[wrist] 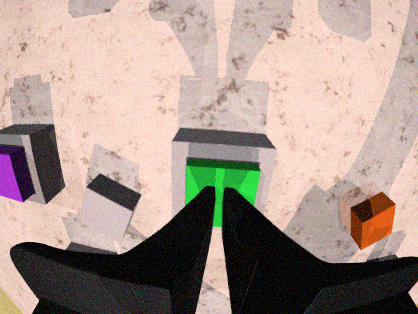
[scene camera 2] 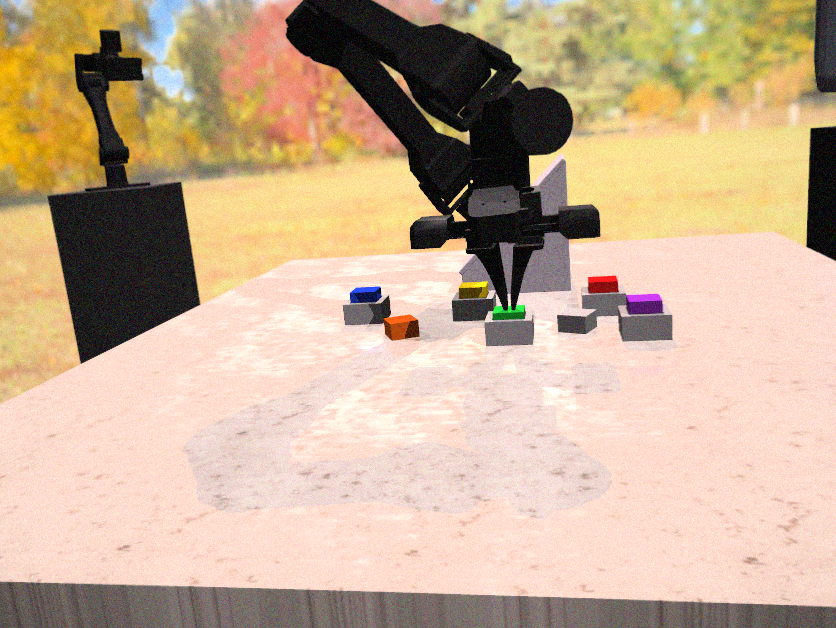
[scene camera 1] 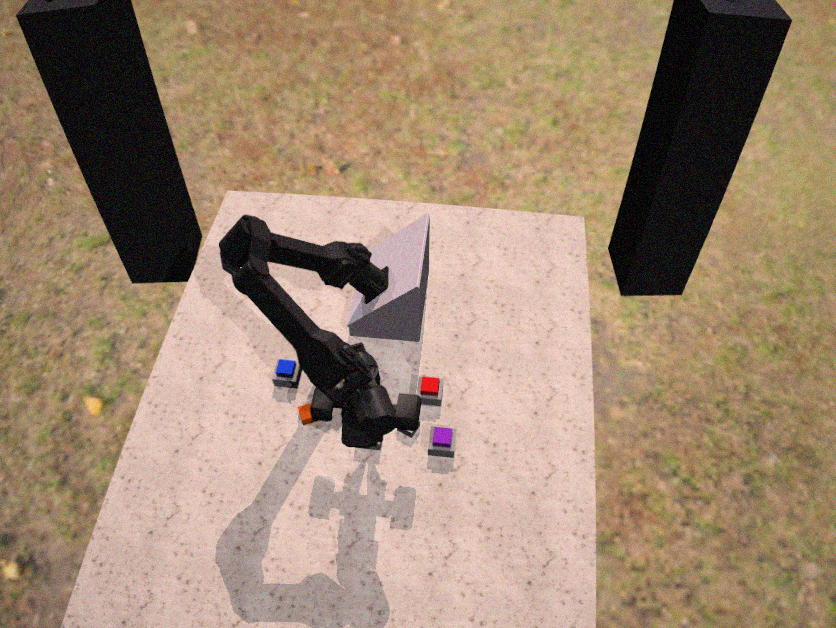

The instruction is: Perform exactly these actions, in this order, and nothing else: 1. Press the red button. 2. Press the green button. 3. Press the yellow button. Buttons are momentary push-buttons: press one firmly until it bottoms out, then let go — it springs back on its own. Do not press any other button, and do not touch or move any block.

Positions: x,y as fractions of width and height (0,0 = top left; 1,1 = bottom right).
Labels:
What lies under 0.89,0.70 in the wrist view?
An orange block.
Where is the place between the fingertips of my gripper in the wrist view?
0.52,0.62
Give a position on a grey block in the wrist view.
At 0.26,0.66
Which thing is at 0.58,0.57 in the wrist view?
A green button.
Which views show my gripper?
The wrist view, scene camera 2 and scene camera 1: all of them.

